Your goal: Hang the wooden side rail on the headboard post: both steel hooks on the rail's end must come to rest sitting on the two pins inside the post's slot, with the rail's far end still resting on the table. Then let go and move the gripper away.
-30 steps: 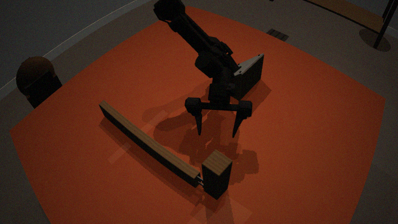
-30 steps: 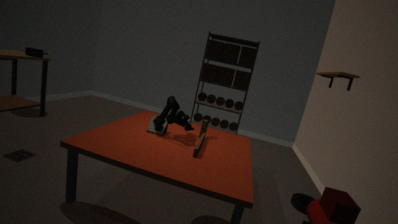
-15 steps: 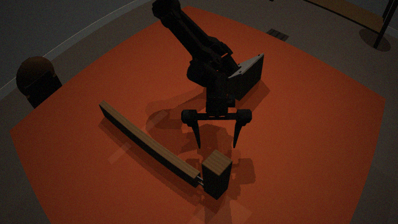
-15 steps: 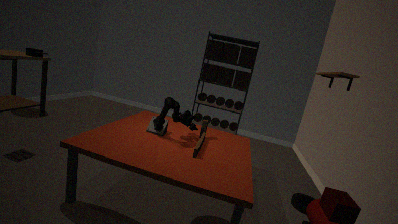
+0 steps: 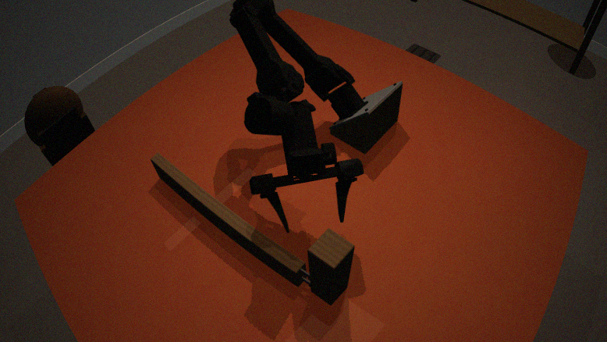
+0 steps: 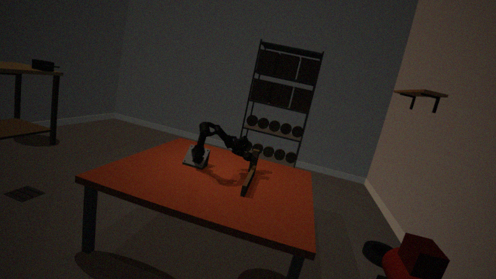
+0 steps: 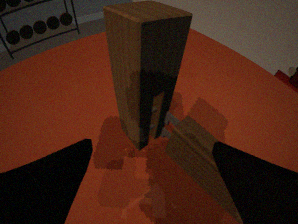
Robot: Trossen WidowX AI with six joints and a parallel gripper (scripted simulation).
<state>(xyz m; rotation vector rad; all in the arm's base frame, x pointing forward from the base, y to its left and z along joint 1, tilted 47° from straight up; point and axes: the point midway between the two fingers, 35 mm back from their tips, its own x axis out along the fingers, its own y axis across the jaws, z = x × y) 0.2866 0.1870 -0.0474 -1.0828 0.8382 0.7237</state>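
Right now the wooden headboard post is 30 mm ahead of my gripper tip, 70 mm to the left of it and 20 mm below it.
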